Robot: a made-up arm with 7 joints. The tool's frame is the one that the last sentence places.
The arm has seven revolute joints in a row. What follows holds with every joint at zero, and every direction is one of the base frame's.
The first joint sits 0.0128 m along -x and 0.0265 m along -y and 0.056 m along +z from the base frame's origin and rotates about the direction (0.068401, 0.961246, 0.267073), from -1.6 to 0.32 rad.
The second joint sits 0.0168 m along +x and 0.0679 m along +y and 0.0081 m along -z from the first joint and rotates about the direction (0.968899, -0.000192, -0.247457), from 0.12 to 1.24 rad.
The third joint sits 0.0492 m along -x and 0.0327 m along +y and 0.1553 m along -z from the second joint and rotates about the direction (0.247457, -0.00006, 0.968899), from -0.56 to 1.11 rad.
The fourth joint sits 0.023 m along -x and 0.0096 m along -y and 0.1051 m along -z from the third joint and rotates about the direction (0.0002, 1, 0.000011), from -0.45 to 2.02 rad.
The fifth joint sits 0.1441 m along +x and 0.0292 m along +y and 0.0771 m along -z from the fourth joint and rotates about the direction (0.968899, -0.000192, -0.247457), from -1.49 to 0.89 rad.
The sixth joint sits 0.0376 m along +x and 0.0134 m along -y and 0.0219 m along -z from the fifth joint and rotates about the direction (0.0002, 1, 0.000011), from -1.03 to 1.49 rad.
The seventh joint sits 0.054 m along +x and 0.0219 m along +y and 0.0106 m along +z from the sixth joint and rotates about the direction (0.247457, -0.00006, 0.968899), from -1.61 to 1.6 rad.
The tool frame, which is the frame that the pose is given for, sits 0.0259 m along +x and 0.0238 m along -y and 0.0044 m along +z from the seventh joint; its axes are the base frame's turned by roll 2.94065, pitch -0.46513 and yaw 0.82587 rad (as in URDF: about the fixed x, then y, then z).
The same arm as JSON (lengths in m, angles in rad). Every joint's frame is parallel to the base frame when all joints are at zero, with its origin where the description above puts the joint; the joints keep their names.
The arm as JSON. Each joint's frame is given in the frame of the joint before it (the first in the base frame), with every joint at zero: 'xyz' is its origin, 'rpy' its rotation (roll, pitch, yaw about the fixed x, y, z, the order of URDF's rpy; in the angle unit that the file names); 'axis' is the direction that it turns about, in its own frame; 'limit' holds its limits. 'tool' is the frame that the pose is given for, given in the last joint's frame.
{"units": {"length": "m", "angle": "rad"}, "joints": [
  {"name": "joint 1", "type": "revolute", "origin": {"xyz": [-0.0128, -0.0265, 0.056], "rpy": [0.0, 0.0, 0.0]}, "axis": [0.068403, 0.961235, 0.26711], "limit": {"lower": -1.6, "upper": 0.32}},
  {"name": "joint 2", "type": "revolute", "origin": {"xyz": [0.0168, 0.0679, -0.0081], "rpy": [0.0, 0.0, 0.0]}, "axis": [0.968889, -0.0002, -0.247497], "limit": {"lower": 0.12, "upper": 1.24}},
  {"name": "joint 3", "type": "revolute", "origin": {"xyz": [-0.0492, 0.0327, -0.1553], "rpy": [0.0, 0.0, 0.0]}, "axis": [0.247497, -0.0001, 0.968889], "limit": {"lower": -0.56, "upper": 1.11}},
  {"name": "joint 4", "type": "revolute", "origin": {"xyz": [-0.023, -0.0096, -0.1051], "rpy": [0.0, 0.0, 0.0]}, "axis": [0.0002, 1.0, 0.0], "limit": {"lower": -0.45, "upper": 2.02}},
  {"name": "joint 5", "type": "revolute", "origin": {"xyz": [0.1441, 0.0292, -0.0771], "rpy": [0.0, 0.0, 0.0]}, "axis": [0.968889, -0.0002, -0.247497], "limit": {"lower": -1.49, "upper": 0.89}},
  {"name": "joint 6", "type": "revolute", "origin": {"xyz": [0.0376, -0.0134, -0.0219], "rpy": [0.0, 0.0, 0.0]}, "axis": [0.0002, 1.0, 0.0], "limit": {"lower": -1.03, "upper": 1.49}},
  {"name": "joint 7", "type": "revolute", "origin": {"xyz": [0.054, 0.0219, 0.0106], "rpy": [0.0, 0.0, 0.0]}, "axis": [0.247497, -0.0001, 0.968889], "limit": {"lower": -1.61, "upper": 1.6}}
], "tool": {"origin": {"xyz": [0.0259, -0.0238, 0.0044], "rpy": [2.9407, -0.4651, 0.8259]}}}

